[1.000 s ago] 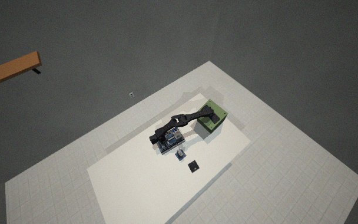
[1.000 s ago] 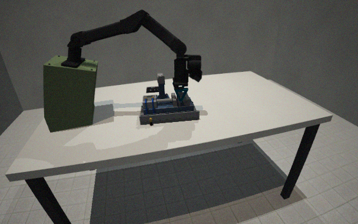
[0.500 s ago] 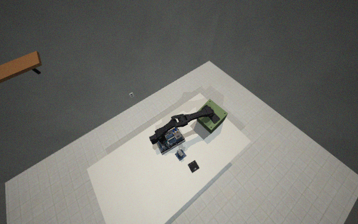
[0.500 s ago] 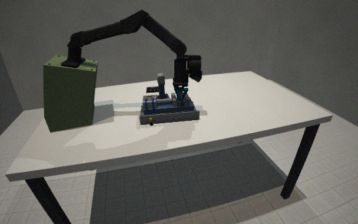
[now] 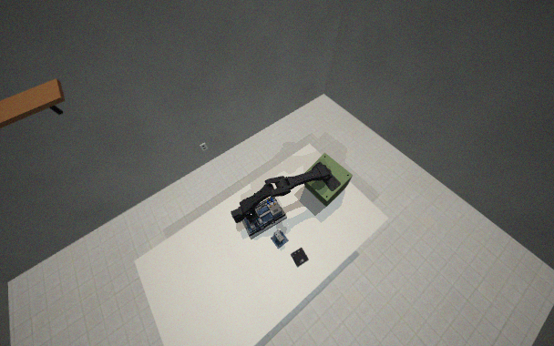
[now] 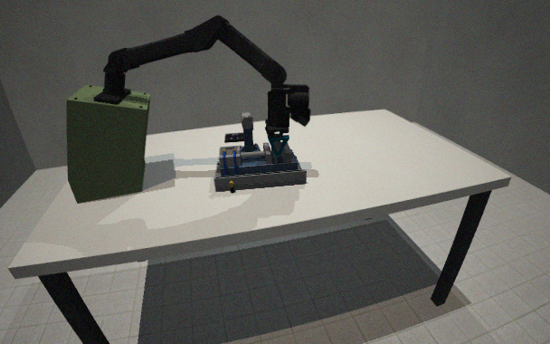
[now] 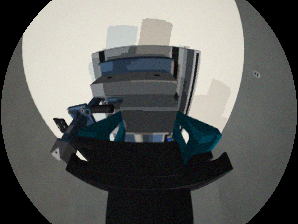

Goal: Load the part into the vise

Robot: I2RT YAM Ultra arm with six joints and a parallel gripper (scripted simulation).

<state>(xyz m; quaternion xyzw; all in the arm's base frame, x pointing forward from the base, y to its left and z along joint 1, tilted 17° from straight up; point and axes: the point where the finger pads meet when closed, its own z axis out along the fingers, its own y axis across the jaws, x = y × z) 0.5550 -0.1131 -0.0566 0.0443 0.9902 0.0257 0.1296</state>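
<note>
Now: hand 1 cm above the grey block part. Round my hand: cylinder rod (8 cm behind, 3 cm to the left, 2 cm below); air cylinder (16 cm behind, 3 cm to the left, 2 cm below); vise (6 cm behind, 3 cm to the left, 6 cm below).
</note>
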